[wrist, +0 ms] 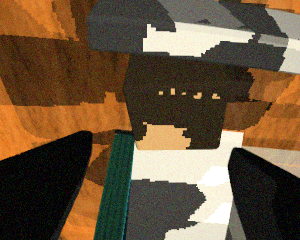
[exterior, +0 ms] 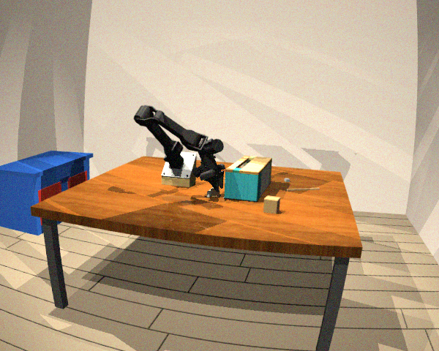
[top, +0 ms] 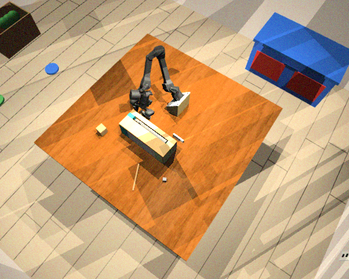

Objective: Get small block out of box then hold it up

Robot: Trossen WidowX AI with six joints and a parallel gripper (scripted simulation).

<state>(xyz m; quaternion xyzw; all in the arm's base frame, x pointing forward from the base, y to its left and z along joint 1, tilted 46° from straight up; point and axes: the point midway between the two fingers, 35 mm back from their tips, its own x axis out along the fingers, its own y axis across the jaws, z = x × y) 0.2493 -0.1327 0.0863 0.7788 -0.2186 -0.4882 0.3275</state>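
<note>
My gripper tip is now 2 cm past the small block and 1 cm above it. From my gripper tip the other things lie so: long tan-topped box (6 cm ahead, 17 cm to the left, 3 cm above); then thin stick (35 cm ahead, 27 cm to the left, 3 cm below); then tiny grey cube (25 cm ahead, 43 cm to the left, 2 cm below).
</note>
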